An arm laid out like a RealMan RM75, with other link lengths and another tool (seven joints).
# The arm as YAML. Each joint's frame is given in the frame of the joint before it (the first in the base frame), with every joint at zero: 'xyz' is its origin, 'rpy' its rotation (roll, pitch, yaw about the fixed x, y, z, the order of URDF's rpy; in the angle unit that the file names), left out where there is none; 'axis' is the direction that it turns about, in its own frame. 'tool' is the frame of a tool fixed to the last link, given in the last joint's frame.
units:
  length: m
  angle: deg
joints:
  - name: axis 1
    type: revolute
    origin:
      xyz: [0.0, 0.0, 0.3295]
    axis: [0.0, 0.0, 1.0]
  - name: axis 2
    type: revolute
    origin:
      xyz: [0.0, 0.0, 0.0]
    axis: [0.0, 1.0, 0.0]
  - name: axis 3
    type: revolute
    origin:
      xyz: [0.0, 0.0, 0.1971]
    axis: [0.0, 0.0, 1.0]
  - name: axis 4
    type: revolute
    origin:
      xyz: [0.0, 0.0, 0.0]
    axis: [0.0, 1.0, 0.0]
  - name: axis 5
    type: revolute
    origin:
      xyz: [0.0, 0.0, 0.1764]
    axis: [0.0, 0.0, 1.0]
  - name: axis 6
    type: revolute
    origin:
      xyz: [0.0, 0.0, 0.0]
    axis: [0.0, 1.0, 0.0]
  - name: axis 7
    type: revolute
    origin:
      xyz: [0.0, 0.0, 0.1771]
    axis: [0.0, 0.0, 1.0]
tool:
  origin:
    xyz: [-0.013, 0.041, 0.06]
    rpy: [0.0, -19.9, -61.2]
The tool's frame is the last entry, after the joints.
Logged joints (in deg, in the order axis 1, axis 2, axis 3, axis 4, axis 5, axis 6, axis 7), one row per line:
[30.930 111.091 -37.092 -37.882 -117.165 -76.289 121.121]
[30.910 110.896 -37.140 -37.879 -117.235 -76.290 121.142]
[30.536 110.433 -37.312 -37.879 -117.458 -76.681 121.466]
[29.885 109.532 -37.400 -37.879 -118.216 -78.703 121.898]
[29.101 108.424 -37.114 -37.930 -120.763 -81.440 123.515]
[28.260 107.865 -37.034 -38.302 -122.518 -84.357 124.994]
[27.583 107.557 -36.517 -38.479 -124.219 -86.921 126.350]
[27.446 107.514 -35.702 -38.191 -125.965 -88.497 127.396]
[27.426 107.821 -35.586 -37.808 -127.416 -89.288 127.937]
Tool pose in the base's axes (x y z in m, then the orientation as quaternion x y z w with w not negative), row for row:
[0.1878 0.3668 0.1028 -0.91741 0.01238 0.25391 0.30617]
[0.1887 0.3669 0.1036 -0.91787 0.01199 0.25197 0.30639]
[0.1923 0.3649 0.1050 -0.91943 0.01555 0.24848 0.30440]
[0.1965 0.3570 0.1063 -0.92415 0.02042 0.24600 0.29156]
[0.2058 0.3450 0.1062 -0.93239 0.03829 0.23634 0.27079]
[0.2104 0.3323 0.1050 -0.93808 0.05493 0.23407 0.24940]
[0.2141 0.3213 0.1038 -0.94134 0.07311 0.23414 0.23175]
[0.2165 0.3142 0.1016 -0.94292 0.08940 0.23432 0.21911]
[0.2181 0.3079 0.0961 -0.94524 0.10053 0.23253 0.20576]
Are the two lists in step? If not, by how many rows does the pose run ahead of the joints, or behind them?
They are in step.
